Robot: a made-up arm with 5 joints.
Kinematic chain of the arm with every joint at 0, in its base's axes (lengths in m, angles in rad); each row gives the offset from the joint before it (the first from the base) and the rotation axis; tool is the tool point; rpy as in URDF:
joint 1: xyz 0.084 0 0.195 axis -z
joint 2: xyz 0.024 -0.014 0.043 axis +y
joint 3: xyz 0.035 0 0.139 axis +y
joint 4: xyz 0.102 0 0.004 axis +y
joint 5: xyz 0.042 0.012 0 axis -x
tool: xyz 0 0 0 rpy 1.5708 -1.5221 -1.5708
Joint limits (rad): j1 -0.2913..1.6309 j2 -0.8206..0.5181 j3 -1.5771..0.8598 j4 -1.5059..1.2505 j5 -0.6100..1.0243
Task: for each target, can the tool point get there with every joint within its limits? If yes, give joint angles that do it. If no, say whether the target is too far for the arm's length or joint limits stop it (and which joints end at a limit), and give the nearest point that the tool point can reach.
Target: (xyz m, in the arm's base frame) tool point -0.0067 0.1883 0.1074
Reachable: no: joint limits stop it (at a limit: joint 1, joint 2, joint 3) | nearest point 0.1929 0.0306 0.2169 | short by 0.277 m
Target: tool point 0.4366 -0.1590 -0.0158
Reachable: no: too far | nearest point 0.2743 -0.0858 0.2255 | short by 0.300 m
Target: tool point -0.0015 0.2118 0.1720
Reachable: no: joint limits stop it (at a limit: joint 2, joint 3, joint 4) | nearest point 0.0234 0.1502 0.3955 | short by 0.233 m
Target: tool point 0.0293 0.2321 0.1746
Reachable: no: joint limits stop it (at a limit: joint 2, joint 3, joint 4) | nearest point 0.0468 0.1577 0.3955 | short by 0.234 m
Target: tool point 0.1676 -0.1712 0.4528
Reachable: yes | joints 1.1060 0.1090 -0.5556 -0.4478 0.4164
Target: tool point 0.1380 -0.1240 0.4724
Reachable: yes | joints 1.1449 -0.0777 -0.4072 -1.1163 -0.0280
